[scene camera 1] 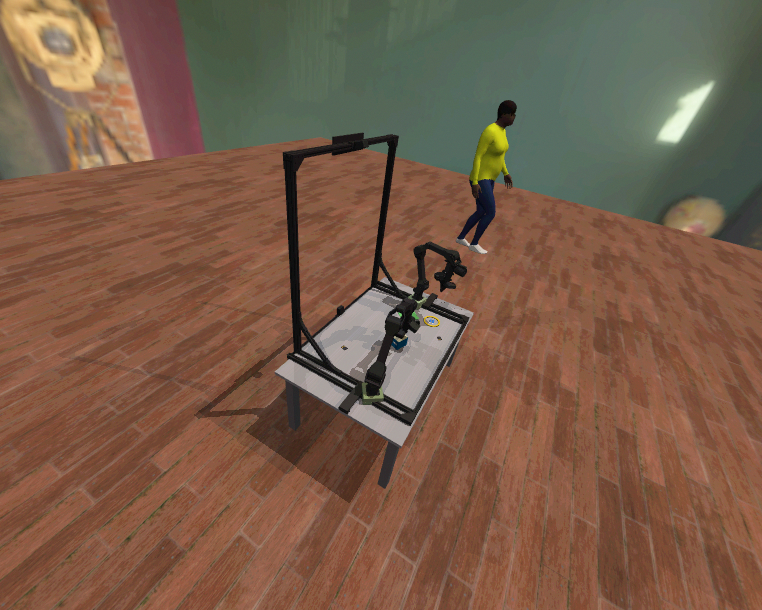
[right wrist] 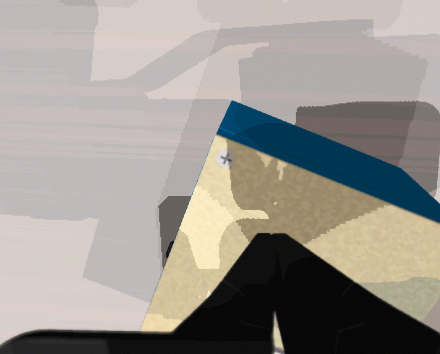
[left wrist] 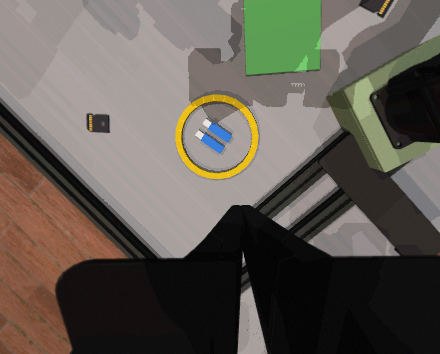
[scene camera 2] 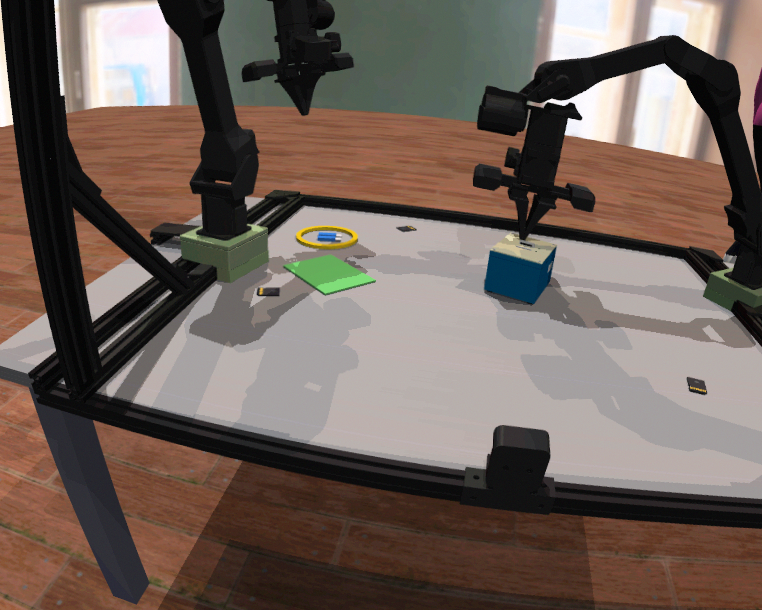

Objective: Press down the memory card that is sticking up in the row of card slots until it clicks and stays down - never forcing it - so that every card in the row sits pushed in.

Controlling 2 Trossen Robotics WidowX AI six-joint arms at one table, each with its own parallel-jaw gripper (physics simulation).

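Places are measured from the left arm's base along level axes (x ahead, y left, z up), in millimetres.
Pixels of known places: left gripper, fingertip midpoint: [scene camera 1: 440, 291] [left wrist: 240, 214] [scene camera 2: 305, 115]; right gripper, fingertip midpoint: [right wrist: 269, 247] [scene camera 2: 521, 239]; left arm's base, origin of the base link: [scene camera 1: 417, 297] [left wrist: 412, 107] [scene camera 2: 224, 231]; right arm's base, origin of the base link: [scene camera 1: 372, 390] [scene camera 2: 745, 280].
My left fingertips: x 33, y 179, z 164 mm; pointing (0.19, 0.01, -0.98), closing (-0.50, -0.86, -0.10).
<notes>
Ahead of a thing's pixels: the offset from my left fingertips to its top centre.
A blue box with a cream top @(395 mm ahead, 9 mm right, 155 mm down) [scene camera 2: 518, 274] [right wrist: 340, 225] [scene camera 1: 399, 344] stands on the table, with small dark slots in its top. My right gripper [scene camera 2: 523, 236] [right wrist: 269, 247] is shut and empty, pointing down with its tips at or very close above the cream top, by the slots. Its fingers cover the row of slots in the right wrist view, so I cannot tell how high each card sits. My left gripper [scene camera 2: 305, 113] [left wrist: 240, 214] is shut and empty, high above the table at the left of scene camera 2.
A yellow ring [scene camera 2: 299, 243] [left wrist: 179, 135] surrounds two blue-and-white sticks @(43 mm ahead, 16 mm left, 215 mm down) [left wrist: 212, 142]. A green sheet @(124 mm ahead, 125 mm right, 218 mm down) [scene camera 2: 330, 274] [left wrist: 283, 37] lies nearby. Loose cards @(83 mm ahead, 225 mm right, 219 mm down) [scene camera 2: 268, 291] @(144 mm ahead, 149 mm left, 219 mm down) [scene camera 2: 406, 228] @(667 mm ahead, 180 mm right, 219 mm down) [scene camera 2: 696, 385] lie on the table. A black camera block [scene camera 2: 519, 457] stands on the near rail.
</notes>
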